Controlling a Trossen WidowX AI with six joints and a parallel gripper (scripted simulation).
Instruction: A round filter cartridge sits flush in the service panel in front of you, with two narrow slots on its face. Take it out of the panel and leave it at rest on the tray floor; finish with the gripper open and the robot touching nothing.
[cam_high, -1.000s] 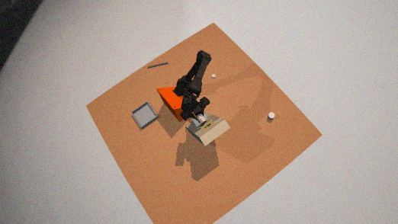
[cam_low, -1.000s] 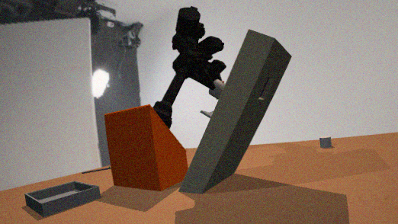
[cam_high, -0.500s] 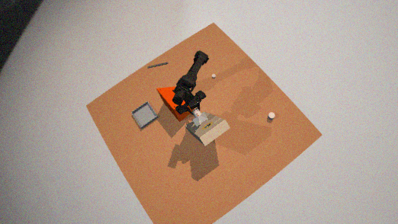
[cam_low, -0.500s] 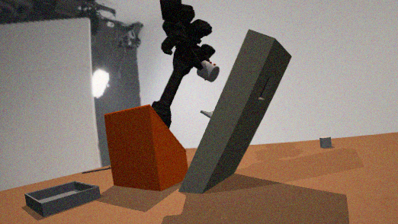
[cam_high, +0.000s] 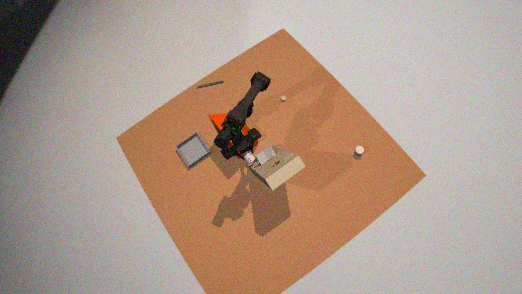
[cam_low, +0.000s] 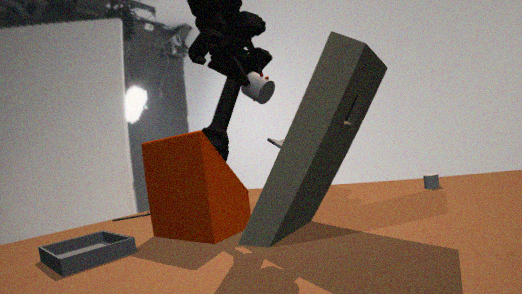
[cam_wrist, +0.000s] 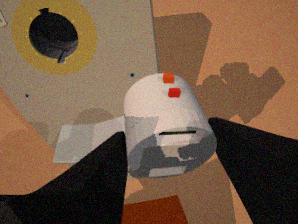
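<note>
The grey tray lies 360 mm behind my gripper tip, 280 mm below it and 150 mm to the right of it. Also, from my gripper tip: beige service panel (110 mm below, 70 mm to the left, 70 mm ahead); then grey ledge (130 mm below, 80 mm to the left, 20 mm ahead); then round filter cartridge (right at my gripper tip).
</note>
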